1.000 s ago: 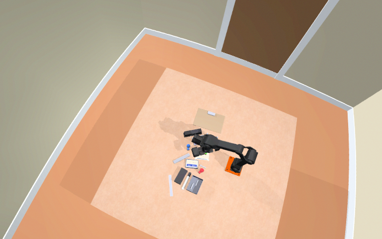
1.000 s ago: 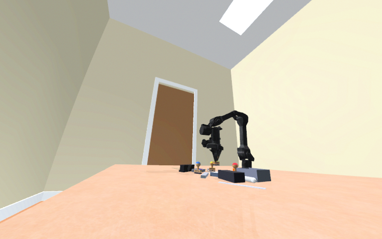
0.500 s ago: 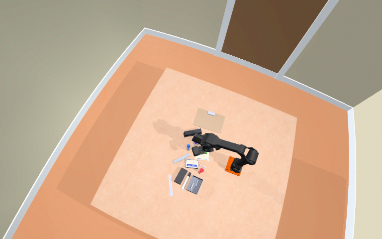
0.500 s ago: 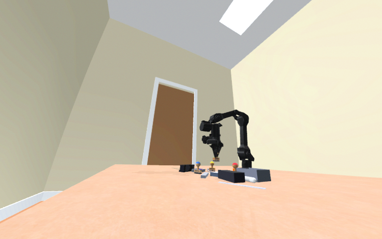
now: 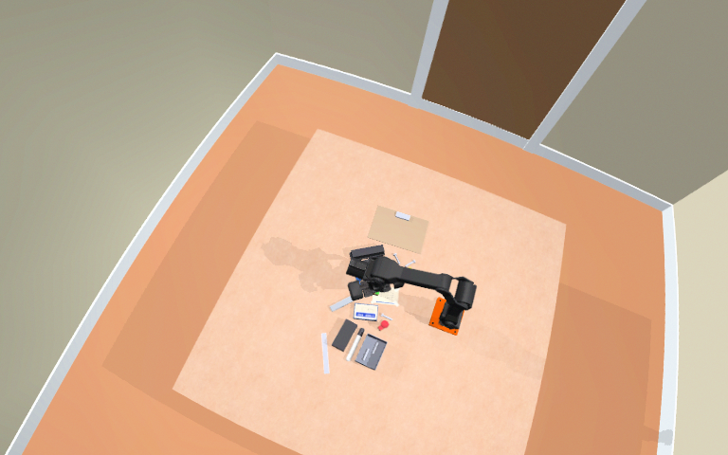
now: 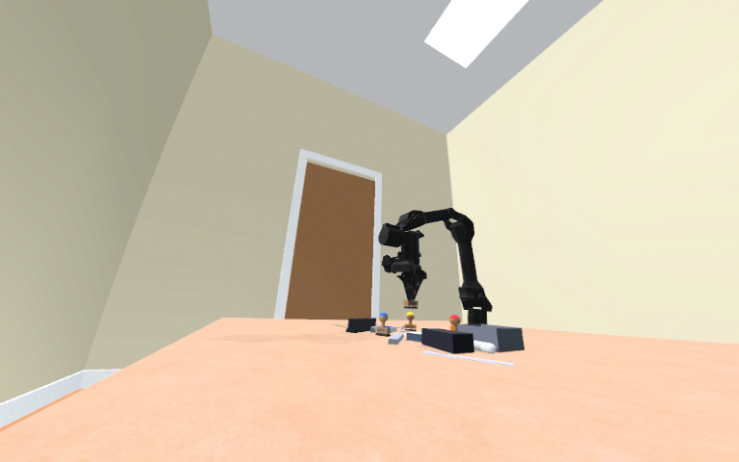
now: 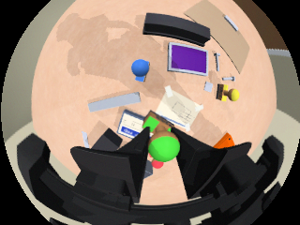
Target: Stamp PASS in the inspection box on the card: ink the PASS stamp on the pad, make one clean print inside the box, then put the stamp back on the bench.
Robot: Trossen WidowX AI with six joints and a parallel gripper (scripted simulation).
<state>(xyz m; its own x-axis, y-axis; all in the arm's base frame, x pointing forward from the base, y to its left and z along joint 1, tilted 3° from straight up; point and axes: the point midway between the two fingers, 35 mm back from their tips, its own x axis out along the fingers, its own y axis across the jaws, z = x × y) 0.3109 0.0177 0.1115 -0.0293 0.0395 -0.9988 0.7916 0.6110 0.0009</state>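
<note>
My gripper tip is now 9 cm above the grey bar, 8 cm short of it and 5 cm to the right of it. From my gripper tip the other things lie so: blue-knobbed stamp 8 cm below, 7 cm ahead, 4 cm to the right; then blue-white box 9 cm below, 6 cm to the left; then green-knobbed stamp right at my gripper tip.
</note>
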